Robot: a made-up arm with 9 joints. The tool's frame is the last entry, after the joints. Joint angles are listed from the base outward. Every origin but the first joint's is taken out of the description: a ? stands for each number. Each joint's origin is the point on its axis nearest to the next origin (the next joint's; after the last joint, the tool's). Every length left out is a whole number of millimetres.
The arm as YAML. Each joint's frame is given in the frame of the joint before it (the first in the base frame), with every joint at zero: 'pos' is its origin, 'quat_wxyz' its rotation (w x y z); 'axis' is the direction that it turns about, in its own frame. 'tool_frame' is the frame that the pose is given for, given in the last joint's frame.
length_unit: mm
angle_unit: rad
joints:
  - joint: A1
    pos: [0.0, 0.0, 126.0]
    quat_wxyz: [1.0, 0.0, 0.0, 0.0]
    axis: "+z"
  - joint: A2
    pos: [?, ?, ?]
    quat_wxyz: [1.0, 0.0, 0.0, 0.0]
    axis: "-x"
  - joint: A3
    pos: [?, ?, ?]
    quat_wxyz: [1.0, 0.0, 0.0, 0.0]
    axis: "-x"
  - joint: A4
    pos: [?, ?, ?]
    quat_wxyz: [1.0, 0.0, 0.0, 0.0]
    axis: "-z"
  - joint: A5
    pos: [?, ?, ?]
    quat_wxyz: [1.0, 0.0, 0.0, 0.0]
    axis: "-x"
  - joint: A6
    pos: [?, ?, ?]
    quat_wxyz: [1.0, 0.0, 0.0, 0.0]
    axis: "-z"
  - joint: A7
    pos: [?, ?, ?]
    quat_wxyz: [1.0, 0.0, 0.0, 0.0]
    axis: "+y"
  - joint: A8
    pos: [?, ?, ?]
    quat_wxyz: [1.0, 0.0, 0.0, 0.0]
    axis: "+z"
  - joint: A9
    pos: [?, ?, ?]
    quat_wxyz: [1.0, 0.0, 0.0, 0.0]
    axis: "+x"
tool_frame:
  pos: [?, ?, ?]
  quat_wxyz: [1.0, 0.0, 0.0, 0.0]
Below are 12 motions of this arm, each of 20 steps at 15 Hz.
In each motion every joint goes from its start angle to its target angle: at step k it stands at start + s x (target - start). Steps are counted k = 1, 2, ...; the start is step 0. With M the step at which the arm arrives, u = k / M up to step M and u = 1 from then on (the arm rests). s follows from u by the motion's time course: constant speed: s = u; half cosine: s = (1 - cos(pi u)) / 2; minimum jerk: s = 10 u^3 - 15 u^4 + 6 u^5.
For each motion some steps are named. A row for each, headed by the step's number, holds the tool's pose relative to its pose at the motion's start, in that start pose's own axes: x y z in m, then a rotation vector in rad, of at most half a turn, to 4 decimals.
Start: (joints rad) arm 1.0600 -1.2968 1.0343 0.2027 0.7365 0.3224 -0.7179 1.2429 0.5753
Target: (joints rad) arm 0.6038 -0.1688 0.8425 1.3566 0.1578 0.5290 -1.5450 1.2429 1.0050
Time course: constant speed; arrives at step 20
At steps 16, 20:
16: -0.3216 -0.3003 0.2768 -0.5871 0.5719 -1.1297
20: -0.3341 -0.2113 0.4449 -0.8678 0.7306 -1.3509

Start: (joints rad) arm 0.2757 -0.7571 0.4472 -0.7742 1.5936 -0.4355 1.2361 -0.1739 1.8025
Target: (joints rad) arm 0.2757 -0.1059 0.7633 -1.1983 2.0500 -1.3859 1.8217 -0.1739 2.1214
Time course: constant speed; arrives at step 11
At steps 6, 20:
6: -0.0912 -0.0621 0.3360 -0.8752 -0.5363 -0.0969
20: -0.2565 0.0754 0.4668 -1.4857 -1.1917 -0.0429

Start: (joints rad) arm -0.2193 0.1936 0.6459 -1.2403 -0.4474 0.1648 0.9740 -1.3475 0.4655
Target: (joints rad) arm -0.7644 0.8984 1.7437 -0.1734 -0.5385 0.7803 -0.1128 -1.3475 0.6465
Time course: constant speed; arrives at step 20
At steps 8, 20:
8: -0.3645 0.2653 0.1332 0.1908 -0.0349 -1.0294
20: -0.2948 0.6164 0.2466 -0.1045 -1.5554 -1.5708

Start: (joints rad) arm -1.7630 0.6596 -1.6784 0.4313 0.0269 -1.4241 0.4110 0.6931 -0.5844
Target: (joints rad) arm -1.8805 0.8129 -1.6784 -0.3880 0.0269 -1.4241 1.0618 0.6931 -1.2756
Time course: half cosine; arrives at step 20
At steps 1, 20:
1: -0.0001 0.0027 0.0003 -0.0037 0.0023 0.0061
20: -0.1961 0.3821 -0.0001 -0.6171 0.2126 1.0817

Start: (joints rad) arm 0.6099 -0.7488 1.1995 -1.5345 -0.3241 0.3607 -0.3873 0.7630 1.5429
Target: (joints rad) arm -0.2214 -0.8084 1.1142 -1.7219 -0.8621 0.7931 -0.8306 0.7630 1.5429
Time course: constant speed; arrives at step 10
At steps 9, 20:
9: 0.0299 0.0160 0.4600 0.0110 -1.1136 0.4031
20: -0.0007 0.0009 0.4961 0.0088 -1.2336 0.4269

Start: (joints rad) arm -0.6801 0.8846 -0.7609 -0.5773 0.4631 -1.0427 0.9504 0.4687 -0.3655
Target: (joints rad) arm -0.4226 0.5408 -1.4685 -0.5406 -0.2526 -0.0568 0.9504 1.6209 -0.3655
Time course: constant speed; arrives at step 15
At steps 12, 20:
12: -0.2289 0.1789 -0.0656 -0.4077 -1.7775 0.4538
20: -0.3069 0.1984 -0.1916 -0.6549 -2.1974 0.6807

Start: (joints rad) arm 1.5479 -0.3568 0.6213 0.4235 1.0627 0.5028 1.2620 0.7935 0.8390
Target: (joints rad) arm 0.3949 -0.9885 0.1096 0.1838 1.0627 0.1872 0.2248 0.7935 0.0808
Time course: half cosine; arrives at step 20
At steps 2, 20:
2: -0.0088 0.0081 0.0077 -0.0188 0.0171 -0.0031
20: -0.0095 0.3486 0.4558 -0.2192 -0.2126 0.4327

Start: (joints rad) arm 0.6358 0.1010 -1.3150 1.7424 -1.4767 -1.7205 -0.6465 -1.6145 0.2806
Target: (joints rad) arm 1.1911 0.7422 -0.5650 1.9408 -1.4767 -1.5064 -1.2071 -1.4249 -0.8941
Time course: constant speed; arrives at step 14
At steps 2, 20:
2: 0.0251 0.0295 0.0168 -0.1254 0.1386 0.1454
20: 0.1979 0.2559 0.0644 -0.3782 0.8020 0.9909

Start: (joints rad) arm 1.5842 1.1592 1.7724 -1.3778 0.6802 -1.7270 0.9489 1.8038 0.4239
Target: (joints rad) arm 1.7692 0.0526 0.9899 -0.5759 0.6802 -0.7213 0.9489 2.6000 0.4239
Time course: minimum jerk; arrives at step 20
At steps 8, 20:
8: -0.1703 -0.1954 0.4030 -0.3569 -0.6493 -0.2615
20: -0.7651 0.0834 0.6494 -1.8036 -0.9126 -1.1656

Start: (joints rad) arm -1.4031 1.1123 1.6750 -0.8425 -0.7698 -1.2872 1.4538 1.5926 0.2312
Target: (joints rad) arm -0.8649 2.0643 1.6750 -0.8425 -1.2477 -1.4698 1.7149 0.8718 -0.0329
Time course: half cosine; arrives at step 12
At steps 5, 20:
5: 0.0050 0.0027 0.2126 0.1097 -0.2689 -0.2511
20: -0.1164 -0.0306 0.5416 0.3486 -0.6516 -0.6972

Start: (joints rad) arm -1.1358 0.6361 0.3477 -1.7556 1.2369 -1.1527 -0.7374 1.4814 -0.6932
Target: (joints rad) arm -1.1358 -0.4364 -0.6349 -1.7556 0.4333 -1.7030 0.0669 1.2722 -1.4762
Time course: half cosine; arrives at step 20
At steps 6, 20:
6: 0.0236 0.0568 -0.1083 -0.1638 0.3140 0.0581
20: -0.2220 0.4995 -0.5888 -0.5550 1.3875 1.0541

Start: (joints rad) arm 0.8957 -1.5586 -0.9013 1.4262 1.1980 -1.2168 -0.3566 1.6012 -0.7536
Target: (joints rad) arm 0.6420 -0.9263 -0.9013 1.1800 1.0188 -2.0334 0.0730 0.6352 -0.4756
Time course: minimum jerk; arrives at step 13
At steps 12, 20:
12: -0.0137 0.2284 -0.2654 0.2138 0.7964 -0.0353
20: -0.0146 0.2292 -0.2665 0.2140 0.8005 -0.0356

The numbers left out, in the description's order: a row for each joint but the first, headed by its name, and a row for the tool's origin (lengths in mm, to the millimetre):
A2: -181.0 -3.0 0.0
A3: 0.0 56.0 139.0
A4: 0.0 -94.0 -115.0
A5: -140.0 86.0 0.0
A6: 0.0 -2.0 415.0
A7: 34.0 129.0 0.0
A8: -23.0 0.0 -203.0
A9: 209.0 59.0 0.0
tool: 0.0 -217.0 18.0

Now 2 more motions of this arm.
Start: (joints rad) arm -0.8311 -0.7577 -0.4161 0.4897 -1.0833 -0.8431 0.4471 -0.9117 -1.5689
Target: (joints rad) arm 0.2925 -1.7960 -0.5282 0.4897 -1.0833 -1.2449 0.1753 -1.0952 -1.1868
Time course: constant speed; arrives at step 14
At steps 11, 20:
11: 0.2559 -0.1220 -0.1440 0.8894 0.7672 0.4849
20: 0.2706 -0.1160 -0.1652 1.0647 1.1109 0.4260

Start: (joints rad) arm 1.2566 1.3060 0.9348 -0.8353 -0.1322 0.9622 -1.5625 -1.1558 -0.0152
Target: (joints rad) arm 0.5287 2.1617 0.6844 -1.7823 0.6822 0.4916 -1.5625 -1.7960 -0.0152
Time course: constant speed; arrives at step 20
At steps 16, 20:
16: -0.3154 0.2039 -0.0024 0.2605 1.6111 0.1867
20: -0.3069 0.2024 0.0284 0.2073 2.0651 0.1444

